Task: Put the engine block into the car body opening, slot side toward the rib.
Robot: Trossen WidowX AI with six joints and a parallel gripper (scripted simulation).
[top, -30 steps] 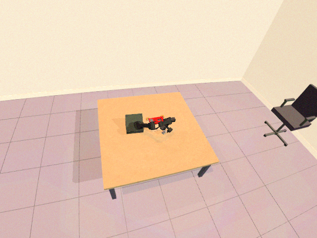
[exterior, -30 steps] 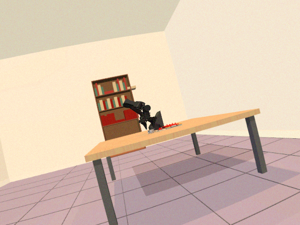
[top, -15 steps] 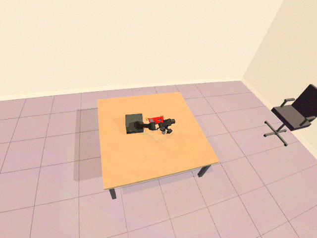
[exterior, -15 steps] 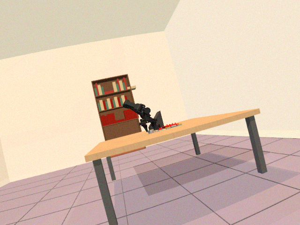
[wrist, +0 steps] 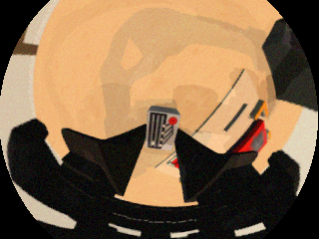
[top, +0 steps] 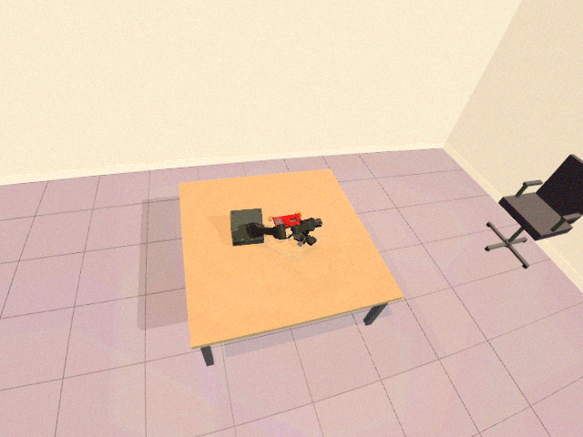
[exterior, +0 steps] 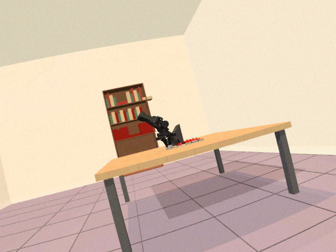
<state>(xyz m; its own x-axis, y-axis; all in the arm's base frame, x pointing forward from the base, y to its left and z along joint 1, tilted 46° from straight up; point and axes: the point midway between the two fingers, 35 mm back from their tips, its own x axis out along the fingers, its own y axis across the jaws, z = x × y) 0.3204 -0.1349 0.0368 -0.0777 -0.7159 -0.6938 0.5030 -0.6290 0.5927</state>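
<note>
My gripper tip is now 18 cm to the right of the pale flat plate, 3 cm past it and 1 cm above it. The rest, counted from my gripper tip: grey engine block (1 cm below).
</note>
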